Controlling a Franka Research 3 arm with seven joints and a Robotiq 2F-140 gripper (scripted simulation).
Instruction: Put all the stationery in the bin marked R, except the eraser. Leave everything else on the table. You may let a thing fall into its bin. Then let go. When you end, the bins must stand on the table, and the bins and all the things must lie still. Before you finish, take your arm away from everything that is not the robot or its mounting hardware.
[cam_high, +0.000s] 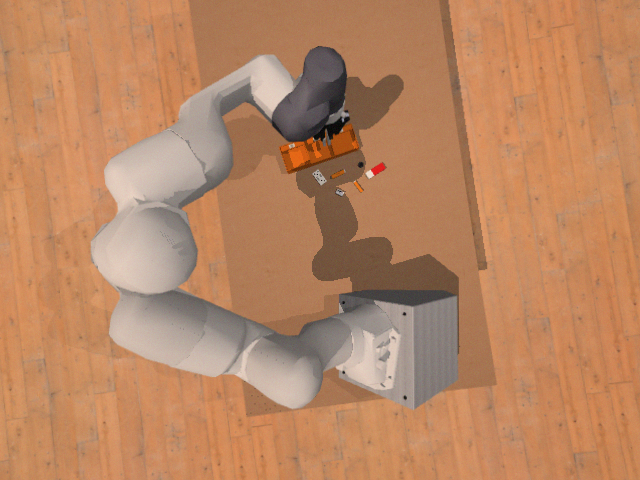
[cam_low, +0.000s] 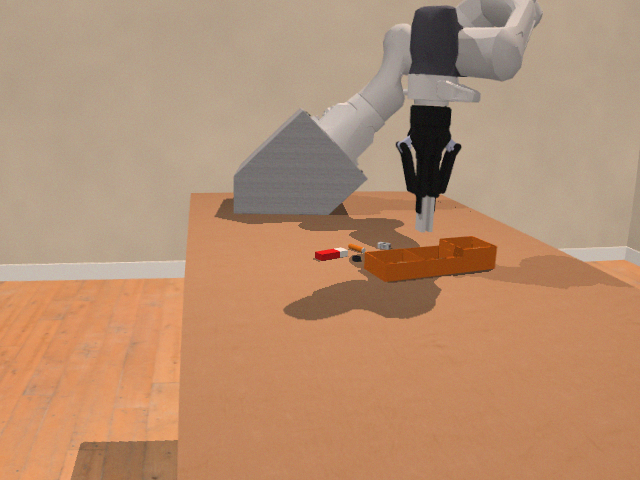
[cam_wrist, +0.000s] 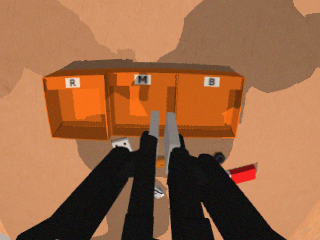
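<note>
Right now the orange bin is 90 mm below my hand and 20 mm to the left of it. The rest, counted from my hand: small grey piece (150 mm behind, 100 mm below, 40 mm to the right); then white domino (100 mm below, 100 mm behind, 20 mm to the left); then small black piece (120 mm to the right, 110 mm below, 60 mm behind).
</note>
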